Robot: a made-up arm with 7 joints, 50 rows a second.
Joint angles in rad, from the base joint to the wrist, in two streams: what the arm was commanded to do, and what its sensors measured. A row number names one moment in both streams.
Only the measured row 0 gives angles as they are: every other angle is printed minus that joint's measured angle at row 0.
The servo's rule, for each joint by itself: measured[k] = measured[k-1] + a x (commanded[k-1-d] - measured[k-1]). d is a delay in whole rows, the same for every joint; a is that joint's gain. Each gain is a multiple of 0.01, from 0.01 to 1. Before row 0 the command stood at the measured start. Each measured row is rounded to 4 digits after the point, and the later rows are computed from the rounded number. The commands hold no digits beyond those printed.
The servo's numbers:
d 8
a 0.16 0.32 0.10 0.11 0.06 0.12 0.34
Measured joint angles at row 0:
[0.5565, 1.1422, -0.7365, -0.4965, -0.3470, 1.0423, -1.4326]
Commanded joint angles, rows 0 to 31:
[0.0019, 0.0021, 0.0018, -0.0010, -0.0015, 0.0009, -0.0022]
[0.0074, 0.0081, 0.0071, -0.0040, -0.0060, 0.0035, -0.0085]
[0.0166, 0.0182, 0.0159, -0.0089, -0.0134, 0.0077, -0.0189]
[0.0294, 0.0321, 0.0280, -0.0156, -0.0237, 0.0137, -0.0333]
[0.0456, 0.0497, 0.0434, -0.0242, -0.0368, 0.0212, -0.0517]
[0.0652, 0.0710, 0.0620, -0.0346, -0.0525, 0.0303, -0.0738]
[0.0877, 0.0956, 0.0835, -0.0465, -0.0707, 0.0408, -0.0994]
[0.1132, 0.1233, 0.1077, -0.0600, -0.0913, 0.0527, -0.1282]
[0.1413, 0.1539, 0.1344, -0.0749, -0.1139, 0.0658, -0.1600]
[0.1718, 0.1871, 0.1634, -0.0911, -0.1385, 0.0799, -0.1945]
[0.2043, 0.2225, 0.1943, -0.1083, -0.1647, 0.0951, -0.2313]
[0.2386, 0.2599, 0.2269, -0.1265, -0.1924, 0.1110, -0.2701]
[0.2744, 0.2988, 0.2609, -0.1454, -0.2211, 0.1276, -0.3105]
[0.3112, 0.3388, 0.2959, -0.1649, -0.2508, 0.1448, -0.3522]
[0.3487, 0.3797, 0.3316, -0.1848, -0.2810, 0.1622, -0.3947]
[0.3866, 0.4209, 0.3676, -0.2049, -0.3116, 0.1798, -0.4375]
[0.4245, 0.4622, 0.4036, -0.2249, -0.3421, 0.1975, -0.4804]
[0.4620, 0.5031, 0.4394, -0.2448, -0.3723, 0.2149, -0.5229]
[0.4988, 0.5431, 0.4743, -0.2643, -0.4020, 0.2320, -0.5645]
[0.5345, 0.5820, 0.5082, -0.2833, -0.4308, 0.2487, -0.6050]
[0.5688, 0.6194, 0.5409, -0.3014, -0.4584, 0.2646, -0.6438]
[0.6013, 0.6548, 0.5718, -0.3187, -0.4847, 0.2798, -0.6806]
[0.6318, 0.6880, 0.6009, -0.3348, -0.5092, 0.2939, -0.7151]
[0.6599, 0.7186, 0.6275, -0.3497, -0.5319, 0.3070, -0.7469]
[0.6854, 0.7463, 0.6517, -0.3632, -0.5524, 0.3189, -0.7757]
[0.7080, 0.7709, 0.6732, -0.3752, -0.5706, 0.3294, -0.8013]
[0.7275, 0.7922, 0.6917, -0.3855, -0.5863, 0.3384, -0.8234]
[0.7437, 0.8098, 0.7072, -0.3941, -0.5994, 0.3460, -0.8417]
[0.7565, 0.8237, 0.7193, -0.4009, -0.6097, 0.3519, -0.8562]
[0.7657, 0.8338, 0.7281, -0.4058, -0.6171, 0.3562, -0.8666]
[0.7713, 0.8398, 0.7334, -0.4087, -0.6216, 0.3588, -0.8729]
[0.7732, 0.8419, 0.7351, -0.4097, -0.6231, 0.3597, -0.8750]
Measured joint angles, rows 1 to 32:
[0.0000, 0.0000, 0.0000, 0.0000, 0.0000, 0.0000, 0.0000]
[0.0000, 0.0000, 0.0000, 0.0000, 0.0000, 0.0000, 0.0000]
[0.0000, 0.0000, 0.0000, 0.0000, 0.0000, 0.0000, 0.0000]
[0.0000, 0.0000, 0.0000, 0.0000, 0.0000, 0.0000, 0.0000]
[0.0000, 0.0000, 0.0000, 0.0000, 0.0000, 0.0000, 0.0000]
[0.0000, 0.0000, 0.0000, 0.0000, 0.0000, 0.0000, 0.0000]
[0.0000, 0.0000, 0.0000, 0.0000, 0.0000, 0.0000, 0.0000]
[0.0000, 0.0000, 0.0000, 0.0000, 0.0000, 0.0000, 0.0000]
[0.0003, 0.0007, 0.0002, -0.0001, -0.0001, 0.0001, -0.0007]
[0.0014, 0.0031, 0.0009, -0.0005, -0.0005, 0.0005, -0.0034]
[0.0038, 0.0079, 0.0024, -0.0014, -0.0013, 0.0014, -0.0087]
[0.0079, 0.0156, 0.0050, -0.0030, -0.0026, 0.0029, -0.0171]
[0.0139, 0.0265, 0.0088, -0.0053, -0.0047, 0.0051, -0.0289]
[0.0221, 0.0407, 0.0141, -0.0085, -0.0076, 0.0081, -0.0442]
[0.0326, 0.0583, 0.0210, -0.0127, -0.0114, 0.0120, -0.0630]
[0.0455, 0.0791, 0.0297, -0.0179, -0.0162, 0.0169, -0.0852]
[0.0608, 0.1030, 0.0402, -0.0242, -0.0221, 0.0228, -0.1106]
[0.0786, 0.1299, 0.0525, -0.0316, -0.0291, 0.0297, -0.1391]
[0.0987, 0.1595, 0.0667, -0.0400, -0.0372, 0.0375, -0.1704]
[0.1211, 0.1916, 0.0827, -0.0495, -0.0465, 0.0463, -0.2043]
[0.1456, 0.2259, 0.1005, -0.0600, -0.0570, 0.0561, -0.2404]
[0.1721, 0.2620, 0.1200, -0.0715, -0.0686, 0.0667, -0.2784]
[0.2004, 0.2997, 0.1412, -0.0840, -0.0813, 0.0782, -0.3179]
[0.2302, 0.3385, 0.1638, -0.0973, -0.0951, 0.0904, -0.3586]
[0.2613, 0.3781, 0.1878, -0.1113, -0.1099, 0.1033, -0.4000]
[0.2934, 0.4181, 0.2130, -0.1260, -0.1256, 0.1167, -0.4418]
[0.3263, 0.4581, 0.2391, -0.1412, -0.1422, 0.1305, -0.4835]
[0.3596, 0.4977, 0.2660, -0.1568, -0.1595, 0.1447, -0.5248]
[0.3931, 0.5366, 0.2935, -0.1727, -0.1774, 0.1591, -0.5653]
[0.4264, 0.5744, 0.3213, -0.1888, -0.1958, 0.1736, -0.6045]
[0.4593, 0.6108, 0.3493, -0.2049, -0.2146, 0.1880, -0.6421]
[0.4914, 0.6453, 0.3771, -0.2208, -0.2336, 0.2023, -0.6777]

